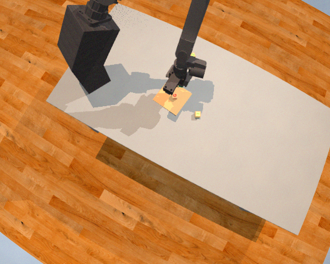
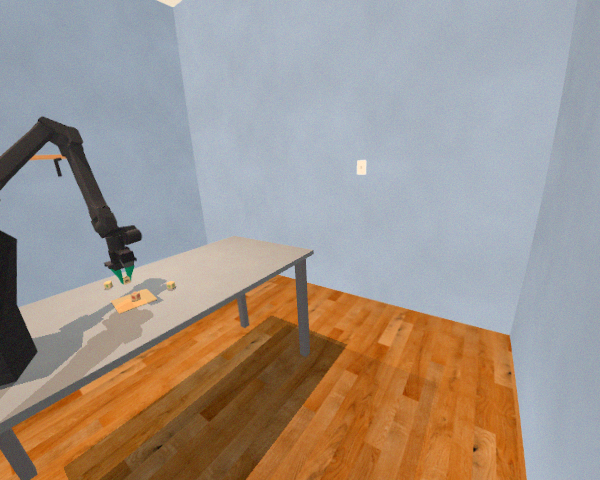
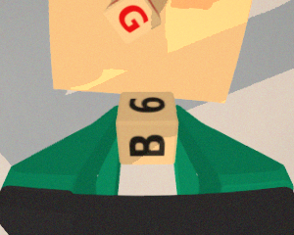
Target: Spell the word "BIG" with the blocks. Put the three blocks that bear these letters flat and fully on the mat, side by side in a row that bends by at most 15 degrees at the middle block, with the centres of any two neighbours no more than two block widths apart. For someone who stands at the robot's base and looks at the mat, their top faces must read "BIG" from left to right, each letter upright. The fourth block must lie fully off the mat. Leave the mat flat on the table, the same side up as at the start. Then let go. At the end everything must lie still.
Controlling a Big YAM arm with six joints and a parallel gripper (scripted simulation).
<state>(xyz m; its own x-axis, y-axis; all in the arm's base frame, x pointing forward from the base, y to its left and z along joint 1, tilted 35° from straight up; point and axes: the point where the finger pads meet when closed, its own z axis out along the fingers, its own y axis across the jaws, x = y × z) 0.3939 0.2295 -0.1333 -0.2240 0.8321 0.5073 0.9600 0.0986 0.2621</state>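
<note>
Now: hand 8 cm above the mat, 4 cm to the left of it and 1 cm short of it. Also, from my hand: block: 20 cm to the left, 7 cm below, 7 cm behind.
</note>
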